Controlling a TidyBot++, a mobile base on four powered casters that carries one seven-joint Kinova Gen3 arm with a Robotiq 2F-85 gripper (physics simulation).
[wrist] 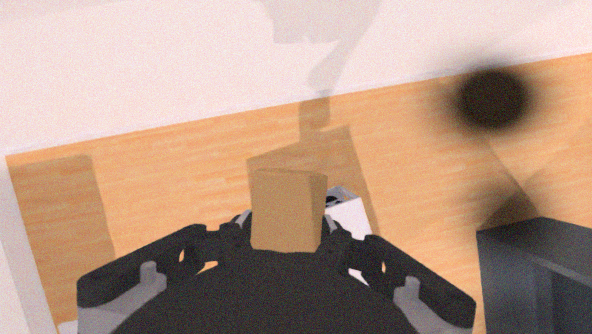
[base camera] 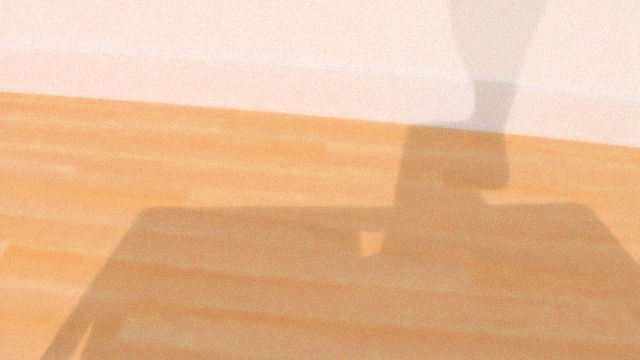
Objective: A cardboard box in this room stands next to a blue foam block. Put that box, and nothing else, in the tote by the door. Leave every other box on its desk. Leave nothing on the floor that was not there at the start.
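Observation:
My gripper is shut on a cardboard box, brown and upright between the two fingertips in the wrist view. The floor and a wall show beyond the box. The blue foam block, the tote and the door do not show in either view. The gripper does not show in the base camera view.
A pale wall runs across both views, with wood floor before it. Shadows fall on both. A dark grey furniture piece stands at the lower right of the wrist view. The white robot base shows behind the gripper. A dark round blot covers the upper right.

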